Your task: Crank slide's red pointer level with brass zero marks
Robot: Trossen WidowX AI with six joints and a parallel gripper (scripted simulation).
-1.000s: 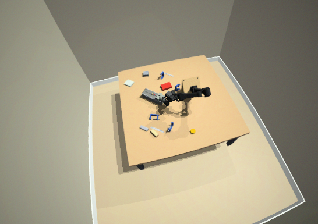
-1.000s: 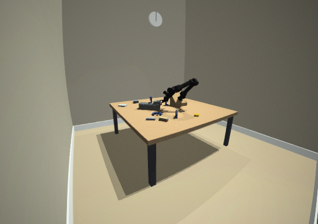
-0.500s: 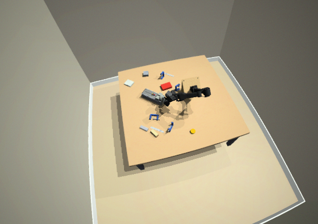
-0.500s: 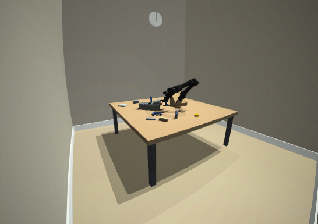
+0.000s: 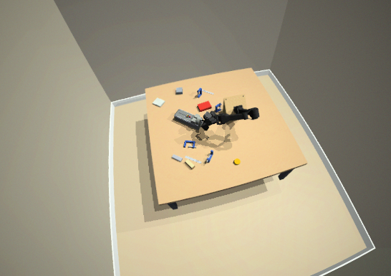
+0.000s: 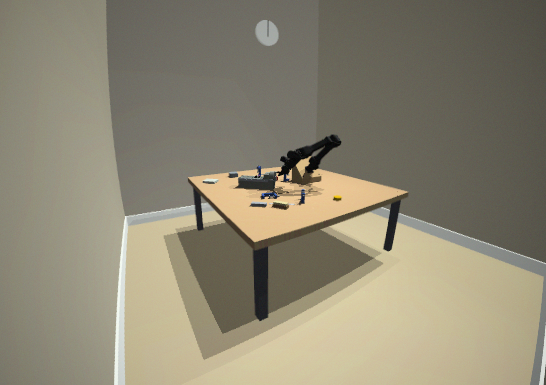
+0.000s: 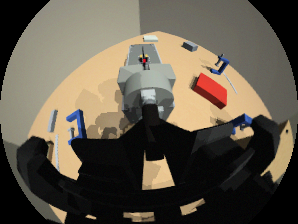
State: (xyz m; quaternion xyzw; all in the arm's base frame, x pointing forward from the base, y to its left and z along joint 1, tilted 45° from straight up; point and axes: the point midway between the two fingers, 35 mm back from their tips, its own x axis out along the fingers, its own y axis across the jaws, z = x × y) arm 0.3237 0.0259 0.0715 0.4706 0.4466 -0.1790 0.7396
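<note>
My gripper tip is now 10 cm to the left of the red pointer, 10 cm short of it and 1 cm above it. Also, from my gripper tip: tan block: 32 cm to the left, 20 cm ahead, 8 cm below; dark crank handle: 2 cm above, 1 cm to the left, 1 cm behind; yellow disc: 41 cm to the left, 18 cm behind, 9 cm below.
</note>
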